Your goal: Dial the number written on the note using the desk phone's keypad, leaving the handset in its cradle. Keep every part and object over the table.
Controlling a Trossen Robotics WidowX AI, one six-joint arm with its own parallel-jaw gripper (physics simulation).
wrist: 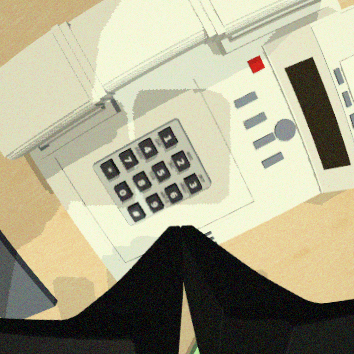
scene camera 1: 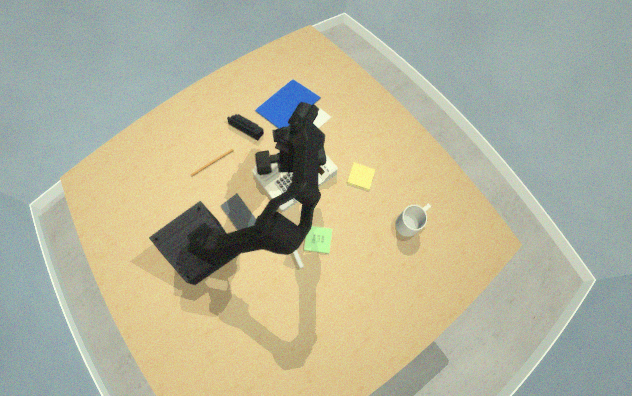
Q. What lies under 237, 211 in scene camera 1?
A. A dark grey slab.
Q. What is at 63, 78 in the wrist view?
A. A handset.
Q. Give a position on a white mug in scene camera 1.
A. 413, 218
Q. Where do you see a white desk phone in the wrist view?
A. At 262, 110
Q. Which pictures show my gripper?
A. The wrist view and scene camera 1: all of them.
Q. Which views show the blue folder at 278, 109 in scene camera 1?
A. Scene camera 1 only.
